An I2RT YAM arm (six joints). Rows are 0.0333 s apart.
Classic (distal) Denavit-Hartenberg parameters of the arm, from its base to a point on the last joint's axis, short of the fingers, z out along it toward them. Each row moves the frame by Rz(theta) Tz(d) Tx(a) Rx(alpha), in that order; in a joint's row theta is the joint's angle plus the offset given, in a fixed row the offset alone. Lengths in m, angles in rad.
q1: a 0.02; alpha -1.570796; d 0.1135; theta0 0
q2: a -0.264; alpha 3.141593; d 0; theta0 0
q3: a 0.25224; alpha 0; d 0; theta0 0.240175
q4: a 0.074; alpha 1.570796; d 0; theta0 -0.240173
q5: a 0; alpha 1.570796; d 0; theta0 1.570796
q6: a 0; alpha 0; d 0.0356; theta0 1.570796
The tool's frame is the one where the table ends.
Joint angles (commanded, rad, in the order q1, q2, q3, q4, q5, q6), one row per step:
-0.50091 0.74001 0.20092 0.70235 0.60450 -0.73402
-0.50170 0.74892 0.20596 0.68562 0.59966 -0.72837
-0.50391 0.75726 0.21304 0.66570 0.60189 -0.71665
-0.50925 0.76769 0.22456 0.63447 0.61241 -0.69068
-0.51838 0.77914 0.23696 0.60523 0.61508 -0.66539
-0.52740 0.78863 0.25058 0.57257 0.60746 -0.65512
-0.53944 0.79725 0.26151 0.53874 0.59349 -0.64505
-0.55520 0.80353 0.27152 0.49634 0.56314 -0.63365
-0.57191 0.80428 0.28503 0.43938 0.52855 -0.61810
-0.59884 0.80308 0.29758 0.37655 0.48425 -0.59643
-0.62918 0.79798 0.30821 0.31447 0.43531 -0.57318
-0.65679 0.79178 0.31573 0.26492 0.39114 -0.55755
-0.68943 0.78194 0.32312 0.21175 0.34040 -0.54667
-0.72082 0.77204 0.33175 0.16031 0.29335 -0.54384
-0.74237 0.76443 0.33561 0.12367 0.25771 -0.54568
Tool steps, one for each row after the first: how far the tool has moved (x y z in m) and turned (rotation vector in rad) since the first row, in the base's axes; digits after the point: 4 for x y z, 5 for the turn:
0.0015 -0.0008 -0.0013 0.01175 0.01340 0.00470
0.0027 -0.0020 -0.0022 0.02746 0.02134 0.00161
0.0038 -0.0040 -0.0030 0.05456 0.02370 -0.01167
0.0049 -0.0065 -0.0035 0.07955 0.02528 -0.02162
0.0061 -0.0088 -0.0037 0.09765 0.04104 -0.02301
0.0069 -0.0113 -0.0048 0.11746 0.05951 -0.02140
0.0073 -0.0138 -0.0068 0.14224 0.08309 -0.00755
0.0072 -0.0161 -0.0082 0.17364 0.10680 0.00922
0.0056 -0.0194 -0.0103 0.21377 0.12711 0.02486
0.0029 -0.0224 -0.0124 0.25662 0.14150 0.04105
0.0000 -0.0249 -0.0140 0.29163 0.15262 0.05522
-0.0039 -0.0273 -0.0155 0.32755 0.16547 0.07073
-0.0078 -0.0294 -0.0164 0.35903 0.18130 0.08424
-0.0107 -0.0304 -0.0177 0.38196 0.19601 0.09697

